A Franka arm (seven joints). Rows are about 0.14 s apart.
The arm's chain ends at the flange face. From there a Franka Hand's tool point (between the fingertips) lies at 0.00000 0.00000 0.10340 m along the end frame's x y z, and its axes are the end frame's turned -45 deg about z.
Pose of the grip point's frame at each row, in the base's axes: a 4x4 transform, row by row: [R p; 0 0 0 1], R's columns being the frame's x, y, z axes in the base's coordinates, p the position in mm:
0.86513 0.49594 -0.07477 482.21; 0.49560 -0.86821 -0.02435 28.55; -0.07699 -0.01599 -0.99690 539.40; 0 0 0 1
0.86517 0.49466 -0.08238 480.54; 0.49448 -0.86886 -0.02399 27.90; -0.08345 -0.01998 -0.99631 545.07; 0 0 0 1
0.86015 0.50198 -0.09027 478.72; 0.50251 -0.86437 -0.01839 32.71; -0.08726 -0.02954 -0.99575 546.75; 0 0 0 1
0.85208 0.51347 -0.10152 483.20; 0.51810 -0.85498 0.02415 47.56; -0.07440 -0.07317 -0.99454 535.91; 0 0 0 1
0.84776 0.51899 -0.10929 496.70; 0.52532 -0.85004 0.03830 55.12; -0.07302 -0.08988 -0.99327 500.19; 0 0 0 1
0.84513 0.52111 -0.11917 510.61; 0.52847 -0.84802 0.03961 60.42; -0.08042 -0.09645 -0.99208 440.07; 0 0 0 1
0.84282 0.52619 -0.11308 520.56; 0.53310 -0.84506 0.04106 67.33; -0.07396 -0.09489 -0.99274 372.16; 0 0 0 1
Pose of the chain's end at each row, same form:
0.96242 -0.26106 -0.07477 489.94; -0.26348 -0.96436 -0.02435 31.07; -0.06575 0.04313 -0.99690 642.48; 0 0 0 1
0.96155 -0.26199 -0.08238 489.06; -0.26473 -0.96403 -0.02399 30.38; -0.07314 0.04488 -0.99631 648.09; 0 0 0 1
0.96317 -0.25326 -0.09027 488.05; -0.25587 -0.96653 -0.01839 34.61; -0.08259 0.04081 -0.99575 649.71; 0 0 0 1
0.96559 -0.23943 -0.10152 493.70; -0.23821 -0.97091 0.02415 45.06; -0.10435 0.00087 -0.99454 638.75; 0 0 0 1
0.96644 -0.23248 -0.10929 508.00; -0.22961 -0.97253 0.03830 51.16; -0.11519 -0.01192 -0.99327 602.89; 0 0 0 1
0.96608 -0.22912 -0.11917 522.93; -0.22596 -0.97333 0.03961 56.32; -0.12507 -0.01133 -0.99208 542.65; 0 0 0 1
0.96804 -0.22389 -0.11308 532.25; -0.22059 -0.97451 0.04106 63.08; -0.11939 -0.01480 -0.99274 474.81; 0 0 0 1

